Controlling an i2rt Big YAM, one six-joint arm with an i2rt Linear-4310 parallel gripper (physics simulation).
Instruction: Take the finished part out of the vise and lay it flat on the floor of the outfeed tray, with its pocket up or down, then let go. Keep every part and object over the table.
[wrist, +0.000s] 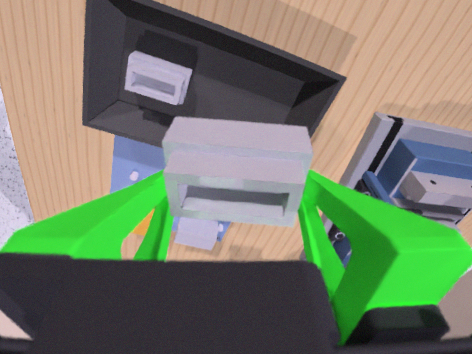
In view: my gripper (236, 177), a grey block (201, 233) and a blue plate (129, 155).
